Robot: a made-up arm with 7 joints. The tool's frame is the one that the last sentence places. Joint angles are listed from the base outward.
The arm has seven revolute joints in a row. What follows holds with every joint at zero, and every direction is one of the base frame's.
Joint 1 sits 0.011 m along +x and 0.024 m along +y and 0.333 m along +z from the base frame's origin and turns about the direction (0.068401, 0.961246, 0.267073), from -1.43 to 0.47 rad.
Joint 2 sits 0.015 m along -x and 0.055 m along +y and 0.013 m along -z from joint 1 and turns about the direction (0.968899, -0.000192, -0.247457), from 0.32 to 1.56 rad.
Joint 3 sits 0.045 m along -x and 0.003 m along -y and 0.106 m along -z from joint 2 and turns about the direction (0.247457, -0.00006, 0.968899), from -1.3 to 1.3 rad.
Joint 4 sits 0.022 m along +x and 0.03 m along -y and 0.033 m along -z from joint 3 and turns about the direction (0.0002, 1, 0.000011), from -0.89 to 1.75 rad.
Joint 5 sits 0.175 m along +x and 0.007 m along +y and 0.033 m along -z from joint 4 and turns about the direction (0.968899, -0.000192, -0.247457), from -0.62 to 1.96 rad.
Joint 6 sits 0.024 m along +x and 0.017 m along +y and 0.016 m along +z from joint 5 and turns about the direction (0.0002, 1, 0.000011), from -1.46 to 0.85 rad.
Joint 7 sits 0.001 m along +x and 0.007 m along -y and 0.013 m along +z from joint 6 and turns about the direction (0.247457, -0.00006, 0.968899), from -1.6 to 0.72 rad.
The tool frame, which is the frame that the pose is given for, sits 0.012 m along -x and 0.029 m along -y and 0.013 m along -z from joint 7; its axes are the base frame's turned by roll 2.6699, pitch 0.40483 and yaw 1.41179 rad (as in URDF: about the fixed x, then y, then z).
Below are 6 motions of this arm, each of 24 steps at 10 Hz.
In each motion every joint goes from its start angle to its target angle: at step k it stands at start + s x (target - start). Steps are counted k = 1, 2, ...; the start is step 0. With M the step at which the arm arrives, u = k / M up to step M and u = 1 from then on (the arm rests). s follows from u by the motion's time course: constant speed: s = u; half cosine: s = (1 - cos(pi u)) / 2; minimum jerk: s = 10 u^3 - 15 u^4 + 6 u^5.
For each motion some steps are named. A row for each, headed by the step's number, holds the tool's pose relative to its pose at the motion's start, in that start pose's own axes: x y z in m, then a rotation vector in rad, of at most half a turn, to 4 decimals.
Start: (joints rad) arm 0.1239 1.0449 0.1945 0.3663 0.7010 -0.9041 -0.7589
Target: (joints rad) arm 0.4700 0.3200 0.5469 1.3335 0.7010 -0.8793 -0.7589
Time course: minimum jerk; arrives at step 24
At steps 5, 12, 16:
5: -0.0145 0.0018 0.0110 -0.0275 -0.0809 -0.0501
12: -0.1402 0.0410 0.0537 -0.2151 -0.6799 -0.3541
16: -0.2336 0.0900 0.0362 -0.3426 -1.1204 -0.5239

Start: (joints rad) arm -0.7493 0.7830 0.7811 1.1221 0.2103 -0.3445 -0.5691
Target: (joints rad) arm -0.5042 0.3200 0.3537 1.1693 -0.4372 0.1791 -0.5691
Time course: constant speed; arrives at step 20
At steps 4, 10, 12, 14, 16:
4: -0.0212 -0.0146 0.0278 0.0998 -0.1750 -0.0969
10: -0.0562 -0.0415 0.0630 0.2654 -0.4360 -0.2533
12: -0.0686 -0.0514 0.0729 0.3240 -0.5224 -0.3081
14: -0.0813 -0.0617 0.0818 0.3841 -0.6087 -0.3640
16: -0.0942 -0.0724 0.0898 0.4454 -0.6946 -0.4210

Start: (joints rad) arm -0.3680 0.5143 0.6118 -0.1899 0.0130 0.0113 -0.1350
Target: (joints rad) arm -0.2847 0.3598 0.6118 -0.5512 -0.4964 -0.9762 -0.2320
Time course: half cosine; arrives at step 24
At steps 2, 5, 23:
2: -0.0004 0.0000 -0.0007 -0.0207 -0.0075 0.0060
5: -0.0022 0.0000 -0.0045 -0.1261 -0.0434 0.0350
23: -0.0193 0.0049 -0.0423 -1.2662 -0.2028 0.1992

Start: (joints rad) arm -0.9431 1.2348 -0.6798 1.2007 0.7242 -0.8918 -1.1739
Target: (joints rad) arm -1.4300 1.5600 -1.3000 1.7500 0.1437 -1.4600 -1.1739
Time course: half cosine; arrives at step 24
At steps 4, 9, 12, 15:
4: -0.0028 -0.0084 0.0058 -0.0160 -0.0030 -0.0057
9: -0.0187 -0.0398 0.0272 -0.0741 -0.0109 -0.0505
12: -0.0382 -0.0641 0.0437 -0.1169 -0.0117 -0.1108
15: -0.0636 -0.0865 0.0592 -0.1527 -0.0063 -0.1900

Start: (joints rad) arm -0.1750 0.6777 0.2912 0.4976 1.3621 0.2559 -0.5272
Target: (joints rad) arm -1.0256 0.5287 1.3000 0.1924 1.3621 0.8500 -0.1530
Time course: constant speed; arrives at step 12
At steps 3, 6, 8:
3: 0.0769 -0.0154 -0.0236 -0.0722 -0.1651 -0.5207
6: 0.1384 -0.0513 -0.0312 -0.1029 -0.4026 -0.9927
8: 0.1675 -0.0803 -0.0265 -0.0952 -0.6052 -1.2676

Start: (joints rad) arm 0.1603 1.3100 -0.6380 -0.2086 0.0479 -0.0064 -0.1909
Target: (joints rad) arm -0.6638 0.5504 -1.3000 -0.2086 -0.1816 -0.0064 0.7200
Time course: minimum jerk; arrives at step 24
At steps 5, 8, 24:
5: -0.0003 0.0137 -0.0015 -0.0815 0.0201 -0.0385
8: -0.0011 0.0452 -0.0089 -0.2635 0.0595 -0.1160
24: -0.0481 0.1716 -0.1124 -1.1294 0.1131 -0.2725

